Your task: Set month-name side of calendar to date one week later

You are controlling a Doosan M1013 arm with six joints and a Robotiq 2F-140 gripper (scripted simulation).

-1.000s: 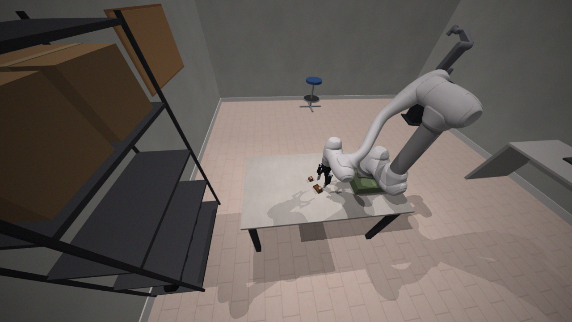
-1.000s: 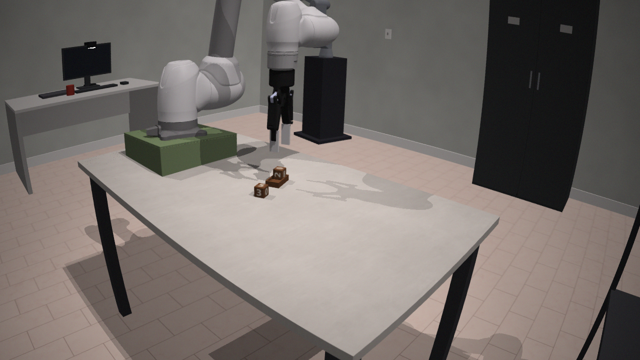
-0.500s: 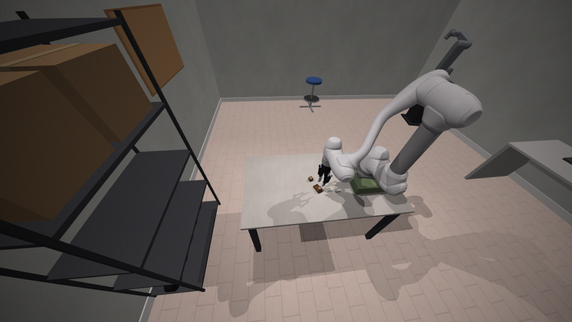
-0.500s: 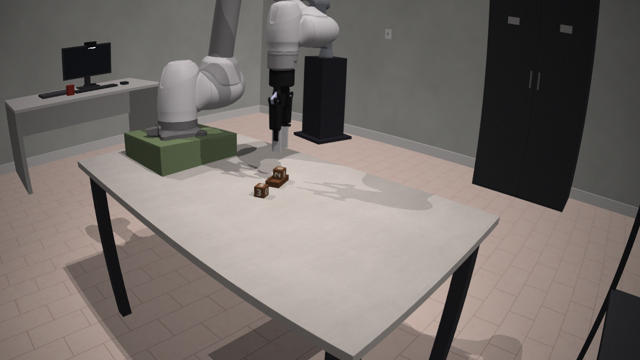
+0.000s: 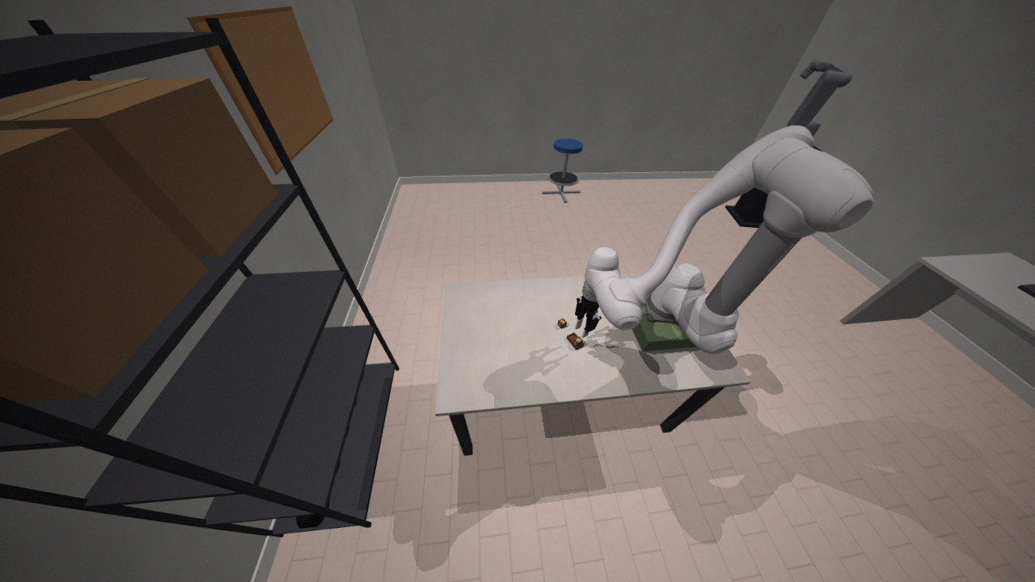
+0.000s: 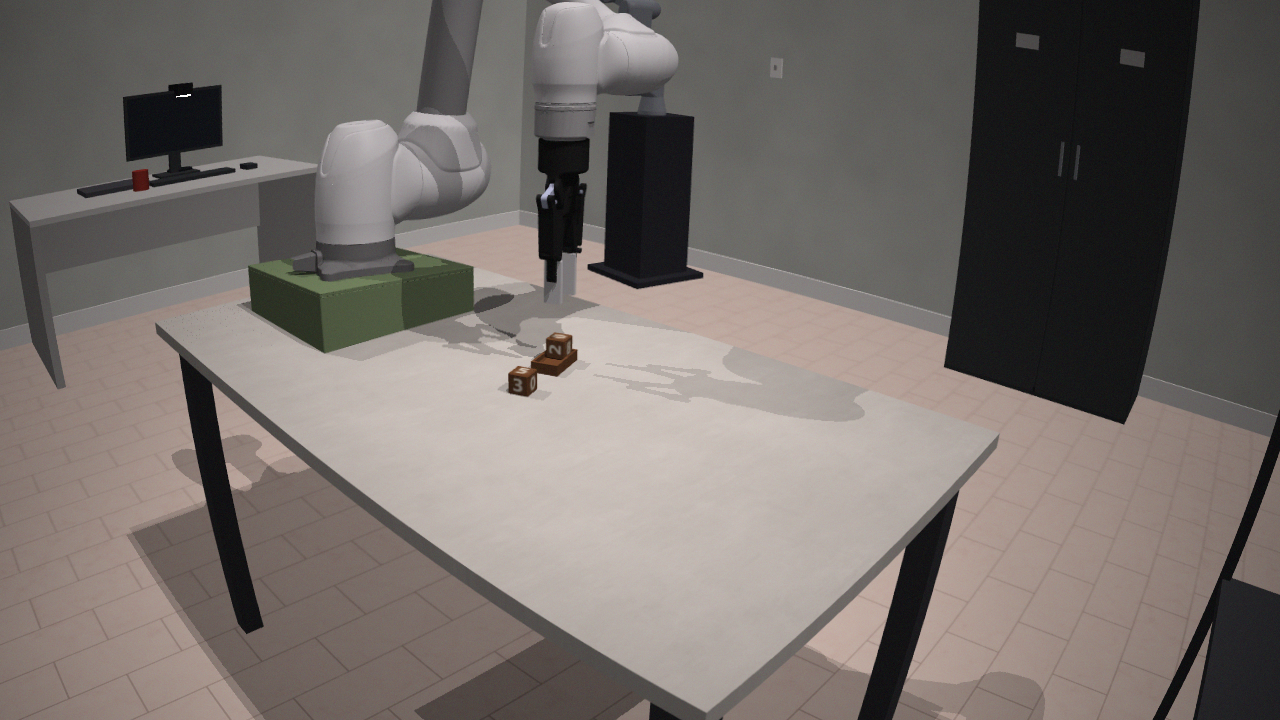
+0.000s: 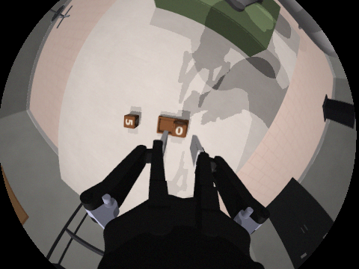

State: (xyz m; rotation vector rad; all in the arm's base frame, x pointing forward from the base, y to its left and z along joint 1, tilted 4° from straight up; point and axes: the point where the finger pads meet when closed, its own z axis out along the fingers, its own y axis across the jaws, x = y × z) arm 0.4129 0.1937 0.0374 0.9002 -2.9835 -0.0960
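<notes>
Right now my hand is 10 mm short of the brown tray, 20 mm to the left of it and 130 mm above it. Round my hand: brown cube: 70 mm ahead, 110 mm to the right, 120 mm below.
</notes>
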